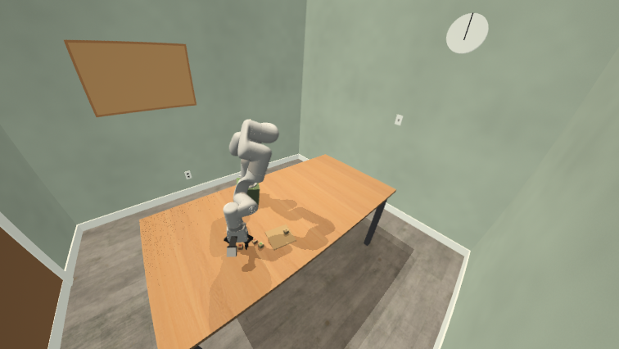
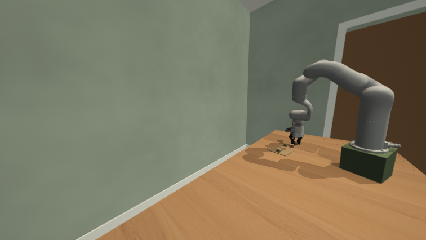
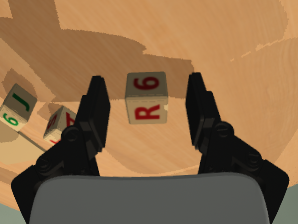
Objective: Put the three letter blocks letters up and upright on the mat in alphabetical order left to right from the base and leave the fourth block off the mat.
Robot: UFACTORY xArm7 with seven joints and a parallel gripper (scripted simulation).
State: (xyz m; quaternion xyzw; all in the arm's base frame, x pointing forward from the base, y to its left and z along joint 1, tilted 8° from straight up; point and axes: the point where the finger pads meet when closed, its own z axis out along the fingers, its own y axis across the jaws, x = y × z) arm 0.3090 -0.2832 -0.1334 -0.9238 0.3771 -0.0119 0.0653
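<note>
The tan mat is 100 mm ahead of my hand, 200 mm to the left of it and 20 mm below it. Also, from my hand: green-topped block 70 mm ahead, 80 mm to the left, 10 mm below.
</note>
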